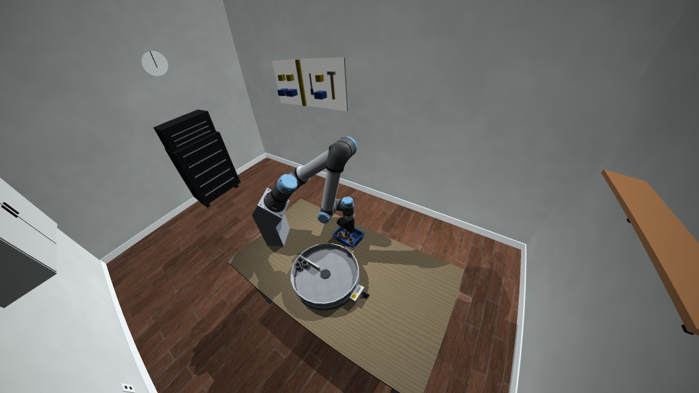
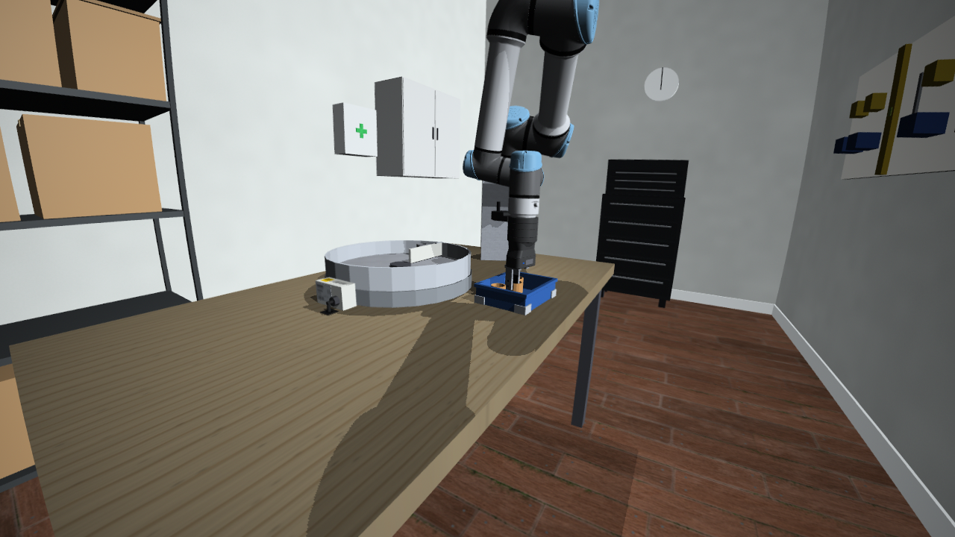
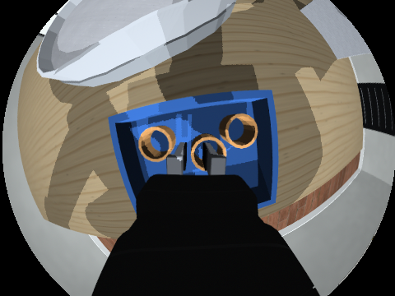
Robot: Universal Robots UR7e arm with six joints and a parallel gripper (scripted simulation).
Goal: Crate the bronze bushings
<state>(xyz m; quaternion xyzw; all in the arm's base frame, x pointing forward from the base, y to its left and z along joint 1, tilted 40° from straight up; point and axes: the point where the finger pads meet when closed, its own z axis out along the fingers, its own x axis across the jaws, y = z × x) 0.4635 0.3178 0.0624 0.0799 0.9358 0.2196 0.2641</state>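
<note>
Now: the blue crate 1 cm behind my hand, 1 cm to the left of it and 2 cm below it. Round my hand: round grey turning table: 13 cm ahead, 32 cm to the right, 1 cm above.
</note>
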